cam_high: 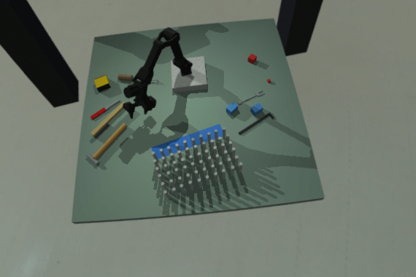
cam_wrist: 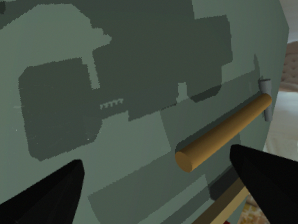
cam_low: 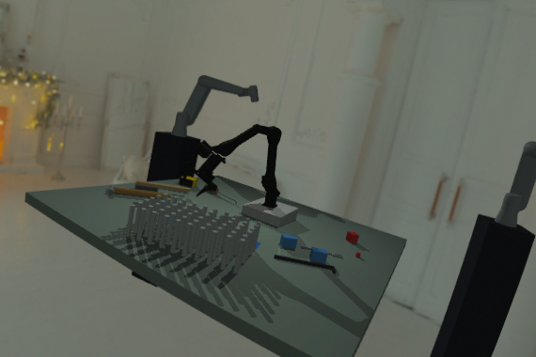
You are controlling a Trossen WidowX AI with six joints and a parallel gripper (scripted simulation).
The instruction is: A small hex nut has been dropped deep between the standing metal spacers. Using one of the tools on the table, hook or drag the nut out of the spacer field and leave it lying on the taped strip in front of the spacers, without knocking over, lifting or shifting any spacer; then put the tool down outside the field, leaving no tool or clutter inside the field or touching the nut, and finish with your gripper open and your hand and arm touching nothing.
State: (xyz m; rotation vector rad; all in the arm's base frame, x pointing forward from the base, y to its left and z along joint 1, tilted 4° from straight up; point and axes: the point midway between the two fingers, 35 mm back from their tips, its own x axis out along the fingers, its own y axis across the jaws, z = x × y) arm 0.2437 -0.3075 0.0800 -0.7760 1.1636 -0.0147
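My gripper tip is now 200 mm to the left of the red-handled screwdriver, 150 mm past it and 70 mm above it. From my gripper tip the other things lie so: yellow block: 340 mm behind, 210 mm to the right, 50 mm below; blue taped strip: 240 mm to the left, 190 mm ahead, 70 mm below; hex nut: 340 mm ahead, 330 mm to the left, 70 mm below.
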